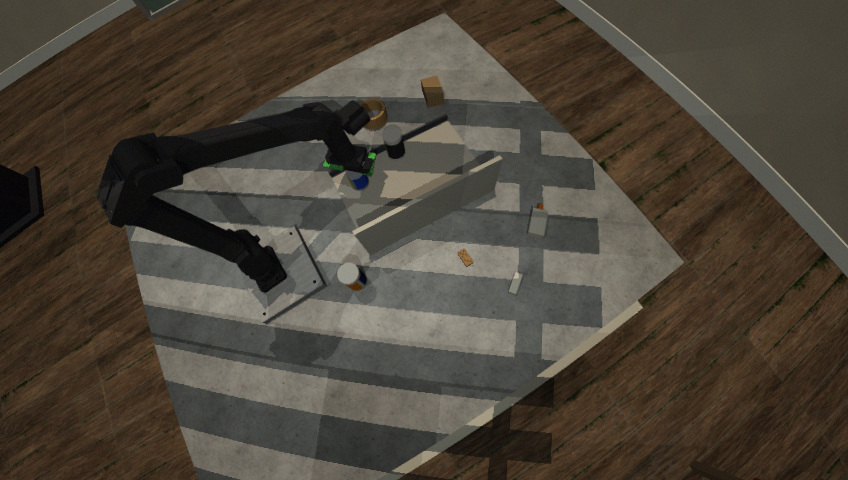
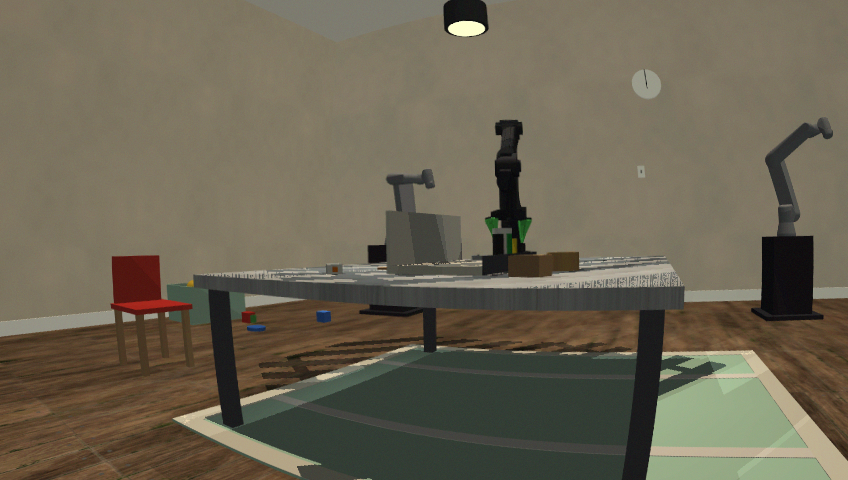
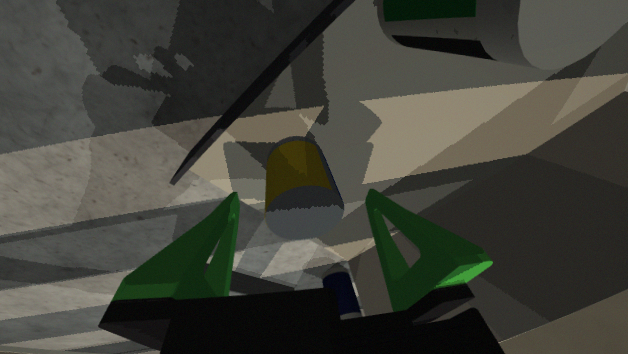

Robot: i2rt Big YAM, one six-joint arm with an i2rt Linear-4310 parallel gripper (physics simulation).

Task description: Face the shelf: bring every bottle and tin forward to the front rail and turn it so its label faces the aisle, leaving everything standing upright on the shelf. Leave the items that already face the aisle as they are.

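Places are measured from the arm's base along level axes (x ahead, y left, z up), in millimetres.
Where they show: gripper, fingertip midpoint: (image 1: 357, 171) (image 3: 306, 196); arm's base, link origin: (image 1: 267, 269).
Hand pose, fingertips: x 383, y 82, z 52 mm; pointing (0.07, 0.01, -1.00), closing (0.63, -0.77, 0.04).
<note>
Each offset is from my fingertips to the top centre of the thing. "pt": to the spot under its first point. Level surfaces: height alone.
The shelf board {dz -57 mm} (image 1: 428, 151) has a dark front rail (image 1: 425, 127) (image 2: 495, 264) (image 3: 255, 92) and a tall grey back panel {pt dx +127, dy -241, dz +53 mm} (image 1: 437, 199) (image 2: 422, 240). A grey-topped tin {dx -6, dy -3, dz +13 mm} (image 1: 359, 182) (image 2: 514, 245) (image 3: 295, 162) stands upright near the rail's near end, its yellow side toward the rail and its blue side toward the panel. My gripper (image 1: 352, 167) (image 2: 507, 233) (image 3: 306, 196) is open above that tin, its green fingers apart from it. A black, white and green tin {dx +145, dy +20, dz +42 mm} (image 1: 394, 145) (image 2: 501, 242) (image 3: 450, 27) stands upright by the rail farther along.
A white-capped blue and orange bottle {dx -175, dy -262, dz +19 mm} (image 1: 352, 276) (image 3: 342, 295) stands off the shelf, beside the arm's base plate (image 1: 297, 267). A tan ring {dx +165, dy +208, dz -30 mm} (image 1: 380, 122) and a wooden block {dx +384, dy +161, dz -30 mm} (image 1: 432, 92) (image 2: 529, 265) lie beyond the rail. A grey box {dx +358, dy -420, dz -52 mm} (image 1: 537, 221) and an orange piece {dx +118, dy -384, dz -72 mm} (image 1: 465, 257) lie behind the panel.
</note>
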